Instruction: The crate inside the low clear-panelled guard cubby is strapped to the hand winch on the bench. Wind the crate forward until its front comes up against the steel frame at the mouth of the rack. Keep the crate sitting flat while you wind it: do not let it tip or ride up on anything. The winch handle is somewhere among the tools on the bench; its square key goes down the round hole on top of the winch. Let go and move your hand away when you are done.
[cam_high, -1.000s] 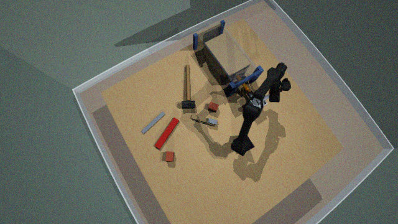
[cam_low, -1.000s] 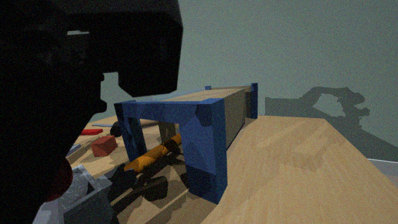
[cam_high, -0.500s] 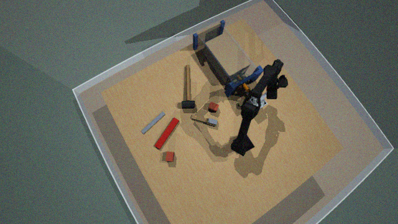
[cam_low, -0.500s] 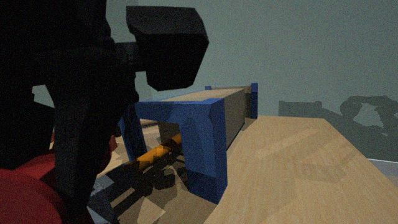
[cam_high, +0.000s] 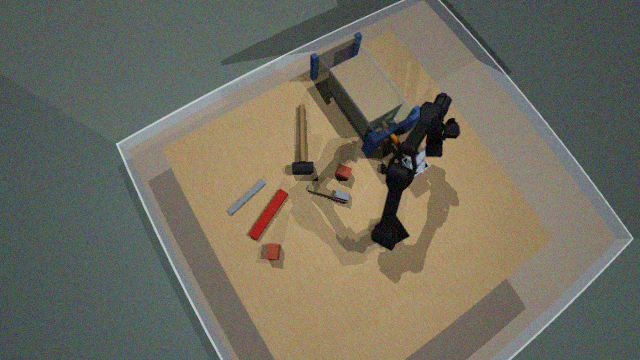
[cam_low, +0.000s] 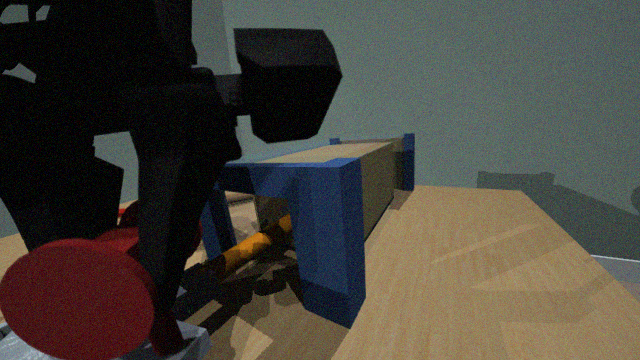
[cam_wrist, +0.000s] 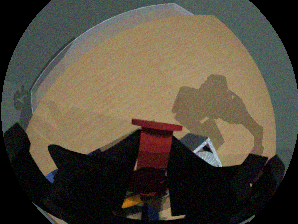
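The blue frame is 13 cm ahead of my gripper tip, 12 cm to the left of it and 3 cm below it. Also, from my gripper tip: red grip 1 cm to the left, 1 cm ahead; then brush-like tool 47 cm to the left, 11 cm below, 3 cm ahead; then grey winch 10 cm below, 9 cm to the left, 4 cm behind.
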